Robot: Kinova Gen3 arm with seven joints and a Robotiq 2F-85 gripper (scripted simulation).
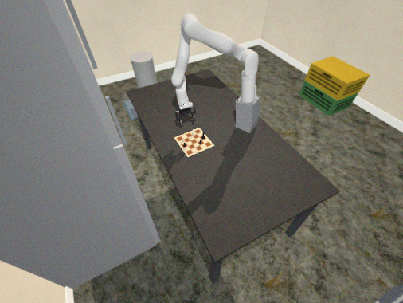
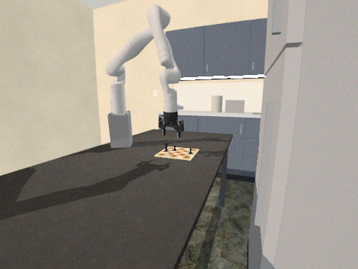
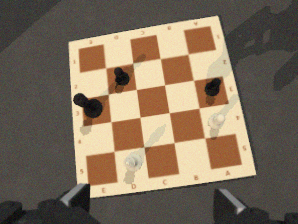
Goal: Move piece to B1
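Right now my hand is 30 mm past the pale white piece, 30 mm to the right of it and 100 mm above it. Round my hand: chessboard 100 mm to the left, 120 mm below; black piece 80 mm behind, 100 mm to the left, 100 mm below.
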